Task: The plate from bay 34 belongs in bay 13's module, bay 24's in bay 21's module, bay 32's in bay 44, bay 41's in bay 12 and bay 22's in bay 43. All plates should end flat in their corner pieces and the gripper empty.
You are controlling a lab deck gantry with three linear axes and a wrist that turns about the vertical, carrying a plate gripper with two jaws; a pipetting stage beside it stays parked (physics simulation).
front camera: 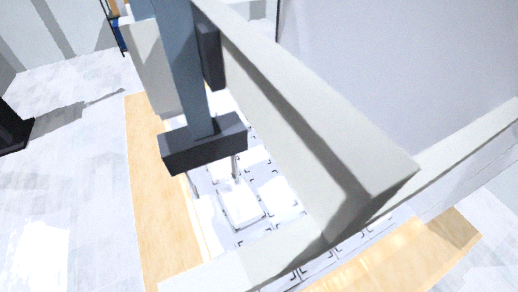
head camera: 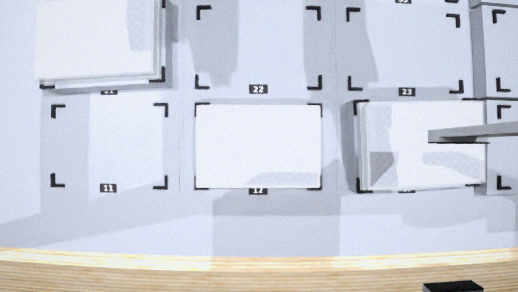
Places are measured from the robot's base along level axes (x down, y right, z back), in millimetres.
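Pixels of known places: gripper, fingertip midpoint: point(front camera: 216, 185) point(head camera: 450, 213); robot's base at its link origin: point(head camera: 55, 184).
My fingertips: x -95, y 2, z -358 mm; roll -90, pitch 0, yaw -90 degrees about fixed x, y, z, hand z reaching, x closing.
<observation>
Ahead of a thing's pixels: the offset from my fingertips to its top centre. "pt": to the spot under its first point.
My gripper point(front camera: 214, 177) point(head camera: 455, 212) is open, its two jaws wide apart with no plate between them. In the head view one jaw overlaps the plate at bay 13 and the other is over the wooden edge. The white plate at bay 13 {pt dx +62, dy -47, dz -52 mm} point(front camera: 242, 206) point(head camera: 410, 122) lies within its corner pieces. A white plate at bay 12 {pt dx +81, dy -49, dz +131 mm} point(head camera: 257, 142) lies flat within its corner pieces. Another white plate {dx +62, dy -152, dz +291 mm} point(head camera: 95, 42) stands at bay 21, partly cut off. Bay 22 {pt dx +95, dy -148, dz +117 mm} point(head camera: 270, 50) holds no plate. Bays 32, 34, 41, 43 and 44 do not show in the head view.
Bays 11 {pt dx +95, dy -46, dz +274 mm} point(head camera: 125, 145) and 23 {pt dx +95, dy -147, dz -40 mm} point(head camera: 410, 55) hold no plate. The pale pipetting stage point(front camera: 154, 70) hangs beside the blue-grey gripper column point(front camera: 187, 75). A broad pale gantry beam point(front camera: 310, 100) hides much of the deck. A wooden border point(front camera: 150, 200) point(head camera: 200, 272) runs along the deck.
</observation>
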